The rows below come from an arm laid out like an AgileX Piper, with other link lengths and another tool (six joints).
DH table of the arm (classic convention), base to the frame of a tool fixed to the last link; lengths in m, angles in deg. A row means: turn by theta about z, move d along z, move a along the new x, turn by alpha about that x. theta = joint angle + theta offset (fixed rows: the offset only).
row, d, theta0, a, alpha
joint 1, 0.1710, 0.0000, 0.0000, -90.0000
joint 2, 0.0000, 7.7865, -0.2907, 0.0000
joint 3, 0.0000, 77.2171, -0.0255, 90.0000
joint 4, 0.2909, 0.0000, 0.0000, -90.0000
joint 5, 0.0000, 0.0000, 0.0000, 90.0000
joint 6, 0.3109, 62.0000, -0.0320, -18.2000
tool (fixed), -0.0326, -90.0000, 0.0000, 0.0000
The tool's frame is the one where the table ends.
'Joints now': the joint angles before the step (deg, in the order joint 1, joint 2, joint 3, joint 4, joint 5, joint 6). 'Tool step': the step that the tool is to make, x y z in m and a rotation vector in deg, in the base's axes. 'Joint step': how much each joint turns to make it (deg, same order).
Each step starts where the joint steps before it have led.
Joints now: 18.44 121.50 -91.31 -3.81 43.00 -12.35
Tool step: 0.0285 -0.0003 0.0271 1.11 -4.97 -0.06
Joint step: -0.86 0.00 -3.19 -0.31 -1.92 -0.60
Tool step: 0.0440 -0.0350 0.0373 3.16 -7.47 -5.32
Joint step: -4.34 0.05 -3.39 0.24 -4.65 1.41
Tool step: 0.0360 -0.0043 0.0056 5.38 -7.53 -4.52
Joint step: -1.27 2.46 -0.14 0.29 -10.70 4.91
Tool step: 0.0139 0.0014 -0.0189 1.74 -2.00 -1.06
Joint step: -0.24 3.17 -0.04 0.11 -5.42 1.52
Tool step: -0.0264 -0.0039 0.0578 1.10 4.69 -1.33
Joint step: -0.09 -6.30 -4.42 2.47 15.10 -0.15
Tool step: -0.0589 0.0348 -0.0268 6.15 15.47 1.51
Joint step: 0.65 0.52 -3.94 10.44 17.41 -2.06
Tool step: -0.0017 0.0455 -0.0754 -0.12 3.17 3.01
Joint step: 4.10 8.06 -0.02 0.89 -5.02 0.04
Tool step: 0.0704 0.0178 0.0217 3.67 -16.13 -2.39
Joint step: 0.91 2.72 0.00 0.01 -19.54 -0.01
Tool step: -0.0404 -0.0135 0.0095 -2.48 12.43 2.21
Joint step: -1.41 -0.43 -8.46 -0.02 21.84 0.17
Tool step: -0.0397 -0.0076 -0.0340 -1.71 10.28 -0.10
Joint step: -0.16 2.05 -1.07 0.13 9.28 1.70
